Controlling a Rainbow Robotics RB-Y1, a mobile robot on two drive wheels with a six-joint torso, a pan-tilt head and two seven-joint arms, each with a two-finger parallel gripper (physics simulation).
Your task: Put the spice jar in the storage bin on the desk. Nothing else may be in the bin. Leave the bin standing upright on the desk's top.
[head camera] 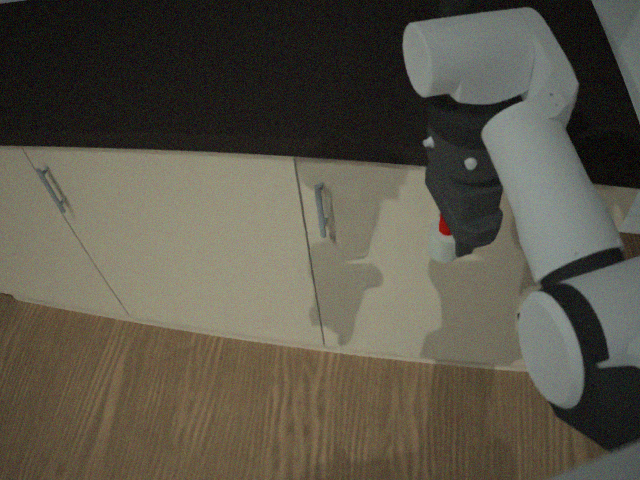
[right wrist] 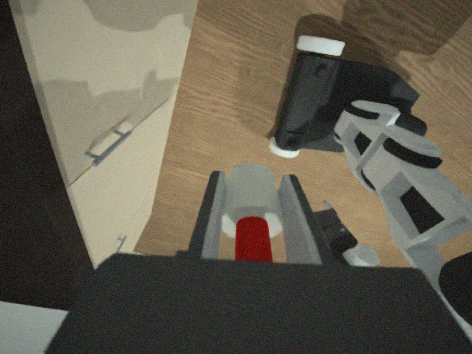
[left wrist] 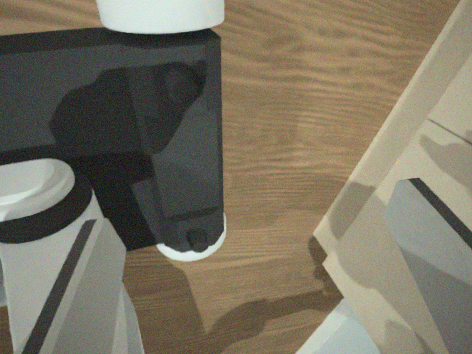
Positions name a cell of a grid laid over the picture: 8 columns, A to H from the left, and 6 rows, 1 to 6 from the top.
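Note:
My left gripper (left wrist: E4) is visible also in the right wrist view (right wrist: F4). My right gripper (head camera: F3) appears in the right wrist view (right wrist: E4) too. A beige cabinet (head camera: D3) is in view, and again in the left wrist view (left wrist: H3) and in the right wrist view (right wrist: B2). A spice jar (head camera: F4) is visible as well; in the left wrist view the spice jar is out of frame.

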